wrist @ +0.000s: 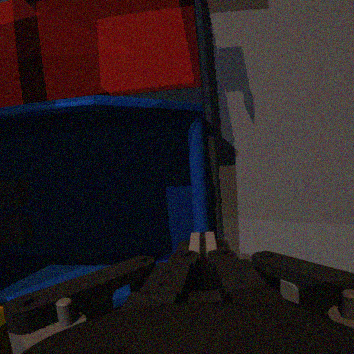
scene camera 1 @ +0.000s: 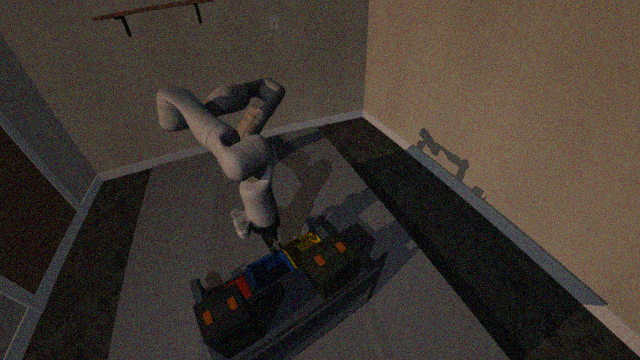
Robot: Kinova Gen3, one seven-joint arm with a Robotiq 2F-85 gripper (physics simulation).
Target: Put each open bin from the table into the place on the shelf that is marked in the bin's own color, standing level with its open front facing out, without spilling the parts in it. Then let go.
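Places are measured from the arm's base along level axes (x ahead, y left, z up), in metres.
Pixels of known places: gripper, fingertip midpoint: (wrist: 202, 247) (scene camera 1: 274, 252).
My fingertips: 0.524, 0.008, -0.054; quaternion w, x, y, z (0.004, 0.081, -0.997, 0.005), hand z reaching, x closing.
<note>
Behind a point stands the place of what it marks, as x, y, z.
My gripper (scene camera 1: 276, 247) @(0.524, 0.008, -0.054) (wrist: 202, 247) @(0.524, 0.008, -0.054) is shut, its fingertips close together with no part seen between them. They are at the side rim of the open blue bin (scene camera 1: 270, 266) @(0.544, -0.016, -0.087) (wrist: 198, 175) @(0.531, -0.035, -0.054); whether they touch it cannot be told. The bin's dark inside shows in the wrist view, with a small blue patch near the rim. A red bin (scene camera 1: 243, 287) @(0.576, -0.104, -0.090) (wrist: 147, 50) @(0.577, -0.122, -0.090) is beyond the blue one. A yellow bin (scene camera 1: 306, 243) @(0.513, 0.110, -0.087) is on the other side of the blue bin. The color marks cannot be told apart from the bins in this dim light.
Two dark boxes with orange patches, one at the right (scene camera 1: 332, 265) @(0.714, 0.103, 0.101) and one at the left (scene camera 1: 225, 315) @(0.739, -0.109, 0.126), stand near the bins. A long dark frame (scene camera 1: 320, 320) @(0.777, 0.044, 0.022) runs along the near side. A wooden wall shelf (scene camera 1: 155, 9) hangs far back.
</note>
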